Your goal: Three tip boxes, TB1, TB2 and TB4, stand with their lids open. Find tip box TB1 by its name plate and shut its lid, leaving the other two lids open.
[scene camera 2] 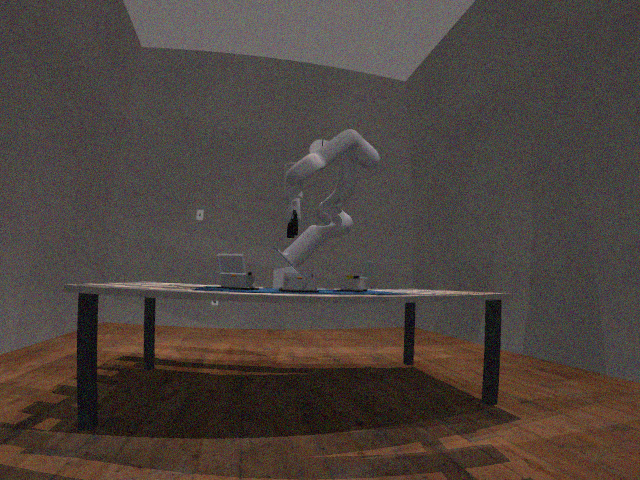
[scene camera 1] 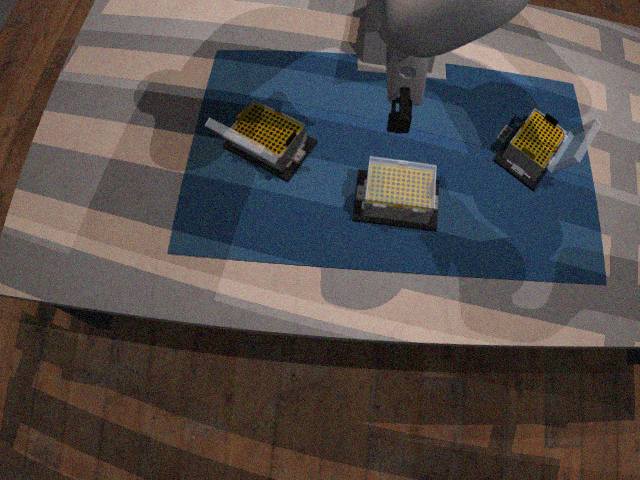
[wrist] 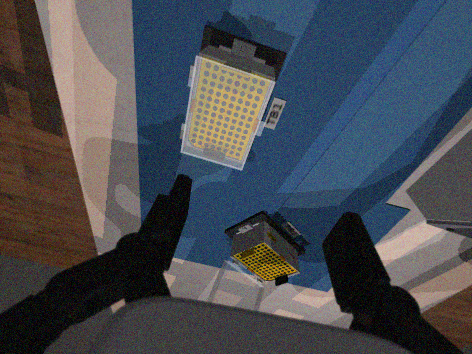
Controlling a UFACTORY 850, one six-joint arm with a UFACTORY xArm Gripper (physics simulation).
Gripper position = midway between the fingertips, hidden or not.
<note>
In view: the gripper [scene camera 1: 397, 106], a tip box TB4 [scene camera 1: 538, 138] and a blue mat [scene camera 1: 490, 225].
The tip box TB4 shows as well in the wrist view [wrist: 261, 259]. The gripper also shows in the wrist view [wrist: 262, 211]. The blue mat also shows in the wrist view [wrist: 368, 97].
</note>
